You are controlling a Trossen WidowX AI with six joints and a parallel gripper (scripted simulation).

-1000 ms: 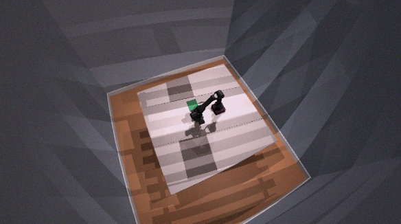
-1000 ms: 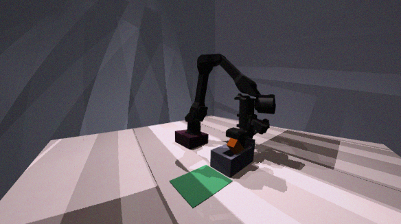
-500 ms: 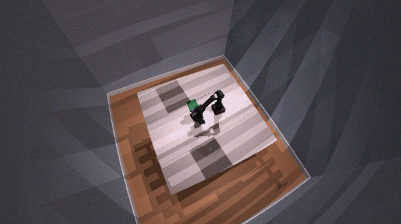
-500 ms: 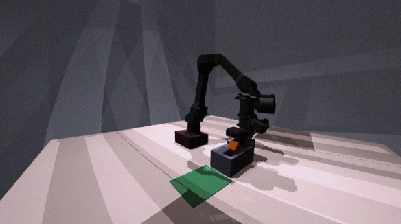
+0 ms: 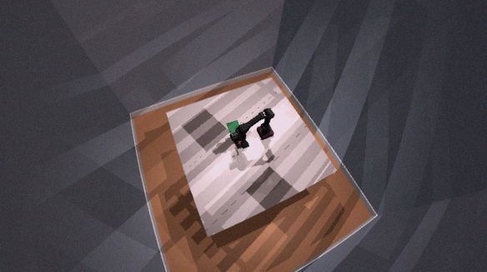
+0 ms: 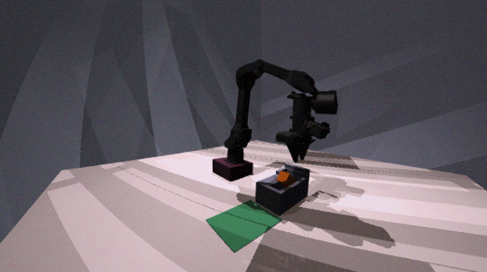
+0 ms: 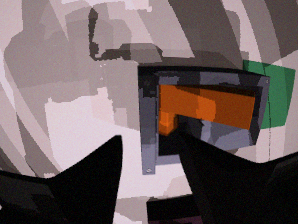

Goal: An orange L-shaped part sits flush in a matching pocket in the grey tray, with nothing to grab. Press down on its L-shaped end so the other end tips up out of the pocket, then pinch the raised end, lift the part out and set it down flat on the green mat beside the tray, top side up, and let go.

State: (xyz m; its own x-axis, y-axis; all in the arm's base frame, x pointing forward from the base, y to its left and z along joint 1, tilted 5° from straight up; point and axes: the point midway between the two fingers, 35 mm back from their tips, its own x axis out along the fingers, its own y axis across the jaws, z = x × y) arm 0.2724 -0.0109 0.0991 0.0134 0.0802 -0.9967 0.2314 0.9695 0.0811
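Right now the orange L-shaped part is 70 mm below my gripper tip, 40 mm to the right of it and 20 mm behind it. Round my gripper tip: green mat (220 mm to the right, 120 mm below, 60 mm behind).
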